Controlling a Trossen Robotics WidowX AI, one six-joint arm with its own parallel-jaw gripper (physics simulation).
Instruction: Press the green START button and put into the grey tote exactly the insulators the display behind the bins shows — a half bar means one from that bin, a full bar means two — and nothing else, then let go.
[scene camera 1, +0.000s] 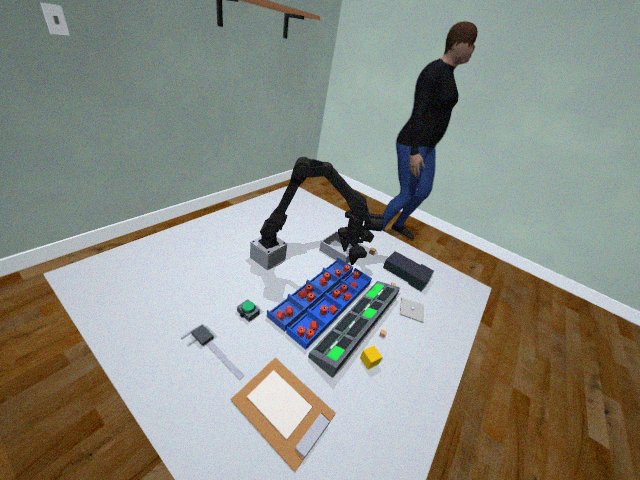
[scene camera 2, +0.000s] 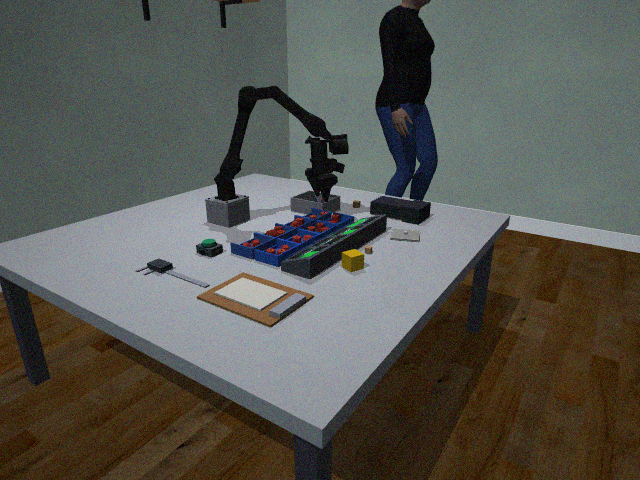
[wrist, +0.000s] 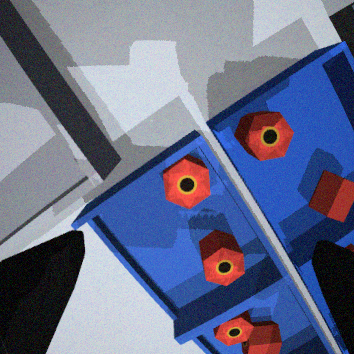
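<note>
My gripper (scene camera 1: 349, 253) (scene camera 2: 323, 198) (wrist: 201, 248) is open and empty, above the far end of the blue bins (scene camera 1: 296, 337) (scene camera 2: 266, 257), beside the grey tote (scene camera 1: 330, 249) (scene camera 2: 305, 203) (wrist: 60, 90). The bins stand in two rows and hold red hexagonal insulators. The far bin nearer the arm's base holds two insulators, one upright (wrist: 187, 184) and one below it (wrist: 224, 266). The far bin by the display also shows two. The display (scene camera 1: 323, 364) (scene camera 2: 296, 267) has three lit green bars; the farthest looks longest. The green button (scene camera 1: 248, 306) (scene camera 2: 208, 242) stands left. The tote's inside is partly hidden.
A black box (scene camera 1: 408, 269) (scene camera 2: 400, 208) stands right of the tote. A yellow cube (scene camera 1: 371, 356) (scene camera 2: 352, 260) and a pale plate (scene camera 1: 412, 310) (scene camera 2: 405, 235) lie beyond the display. Calipers (scene camera 1: 202, 334) and a clipboard (scene camera 1: 258, 384) lie nearer. A person (scene camera 1: 429, 108) (scene camera 2: 405, 62) stands behind the table.
</note>
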